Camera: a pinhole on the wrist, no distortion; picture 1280 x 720 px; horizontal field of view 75.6 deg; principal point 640.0 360.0 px. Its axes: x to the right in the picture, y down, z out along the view. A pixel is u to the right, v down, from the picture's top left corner.
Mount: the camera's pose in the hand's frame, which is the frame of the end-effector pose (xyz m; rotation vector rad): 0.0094 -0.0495 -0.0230 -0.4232 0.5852 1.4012
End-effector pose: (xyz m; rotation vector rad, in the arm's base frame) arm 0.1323 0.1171 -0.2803 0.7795 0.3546 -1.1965
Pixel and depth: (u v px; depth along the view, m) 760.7 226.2 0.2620
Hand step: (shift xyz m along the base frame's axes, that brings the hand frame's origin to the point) 0.1301 -0.1522 0.1004
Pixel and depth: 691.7 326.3 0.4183
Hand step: 0.1895 -0.2283 0.2265
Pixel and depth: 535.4 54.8 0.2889
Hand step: 0.0950 -0.2475 0.0871
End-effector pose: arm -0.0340 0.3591 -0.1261 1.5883 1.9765 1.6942
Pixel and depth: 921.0 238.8 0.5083
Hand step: 0.3350 0.2364 0.2751
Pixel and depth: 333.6 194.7 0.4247
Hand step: 0.2372 0.3599 -0.0278
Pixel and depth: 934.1 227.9 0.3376
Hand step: 0.2036 0.1572 0.1811
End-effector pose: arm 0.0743 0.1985 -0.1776 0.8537 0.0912 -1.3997
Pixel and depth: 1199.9 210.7 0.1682
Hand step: 0.1203 -0.0877 0.0545
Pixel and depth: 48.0 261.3 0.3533
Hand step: -0.1913 -0.2954 0.2257
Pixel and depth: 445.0 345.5 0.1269
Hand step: -0.0318 -0.0760 0.0548
